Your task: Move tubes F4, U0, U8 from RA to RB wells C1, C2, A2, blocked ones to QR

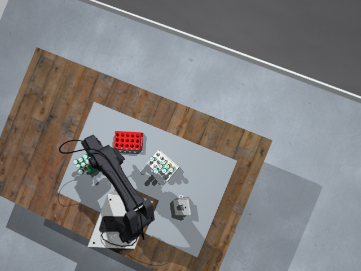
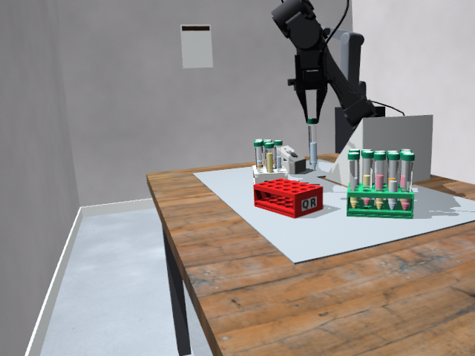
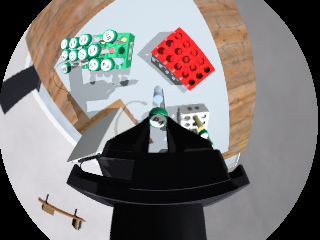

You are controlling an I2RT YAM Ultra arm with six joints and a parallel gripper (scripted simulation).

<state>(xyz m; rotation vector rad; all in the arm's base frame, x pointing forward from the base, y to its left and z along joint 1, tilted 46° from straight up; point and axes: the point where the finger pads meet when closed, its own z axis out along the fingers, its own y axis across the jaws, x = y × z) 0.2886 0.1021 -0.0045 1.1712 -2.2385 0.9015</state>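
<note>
The tube is 60 mm below my hand, 10 mm to the left of it and 10 mm ahead of it. The rest, counted from my hand: red rack QR 160 mm below, 80 mm ahead, 30 mm to the left; tube with yellow filling 130 mm to the right, 120 mm below, 50 mm ahead; white rack RB 170 mm to the right, 160 mm below, 20 mm ahead.
</note>
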